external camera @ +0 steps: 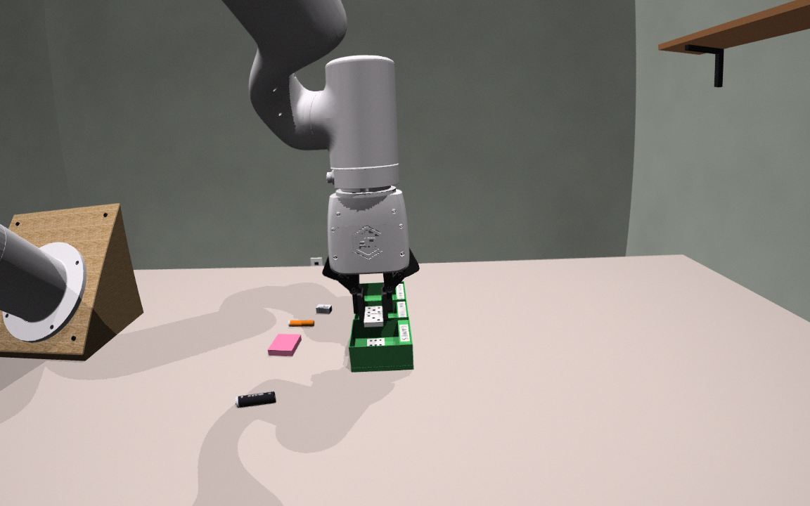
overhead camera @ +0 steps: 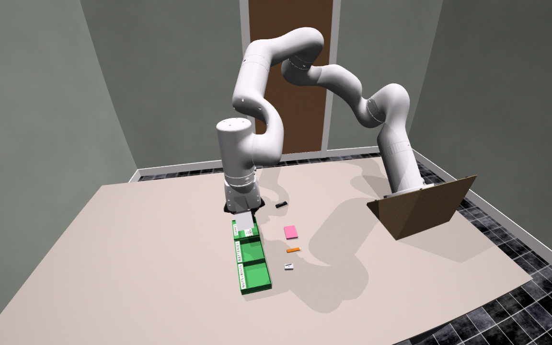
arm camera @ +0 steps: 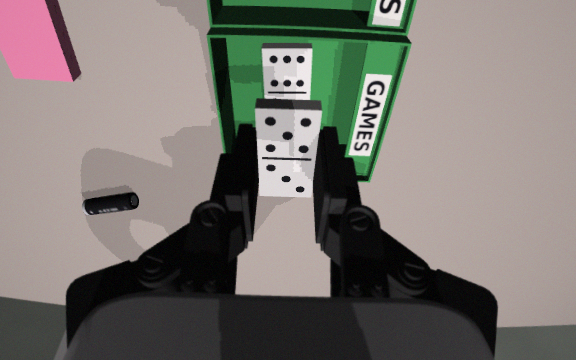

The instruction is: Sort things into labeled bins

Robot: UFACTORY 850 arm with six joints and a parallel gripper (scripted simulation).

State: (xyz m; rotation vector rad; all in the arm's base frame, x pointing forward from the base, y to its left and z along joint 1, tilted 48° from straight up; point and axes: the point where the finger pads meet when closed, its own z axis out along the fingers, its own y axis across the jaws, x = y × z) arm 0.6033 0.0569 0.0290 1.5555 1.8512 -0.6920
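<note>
Now: the black battery 13 cm behind my hand, 13 cm to the right of it and 7 cm below it. Also, from my hand: orange battery (14 cm behind, 9 cm to the left, 8 cm below); then pink block (14 cm behind, 1 cm to the left, 8 cm below); then pencil sharpener (11 cm behind, 15 cm to the left, 7 cm below).
</note>
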